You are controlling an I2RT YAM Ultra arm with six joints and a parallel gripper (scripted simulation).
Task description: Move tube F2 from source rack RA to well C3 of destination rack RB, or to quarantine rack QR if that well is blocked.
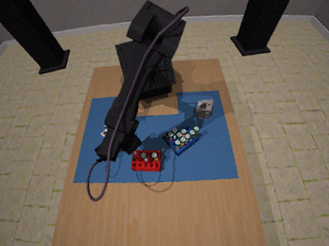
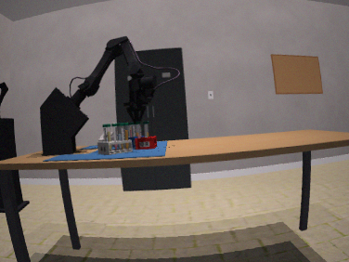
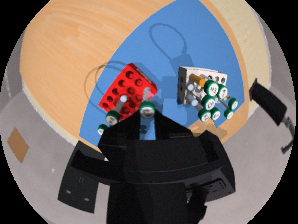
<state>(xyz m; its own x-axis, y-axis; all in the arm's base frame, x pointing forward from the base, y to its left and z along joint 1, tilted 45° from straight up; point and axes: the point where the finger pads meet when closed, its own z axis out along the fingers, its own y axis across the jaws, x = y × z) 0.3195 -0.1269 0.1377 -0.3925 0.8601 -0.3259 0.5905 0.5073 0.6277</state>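
My hand is 10 mm short of the white-capped tube, 10 mm to the left of it and 60 mm above it. From my hand the other things lie so: white rack RB 110 mm behind, 100 mm to the right, 100 mm below; blue rack RA 30 mm behind, 220 mm to the left, 100 mm below; red rack QR 40 mm ahead, 40 mm to the left, 100 mm below.
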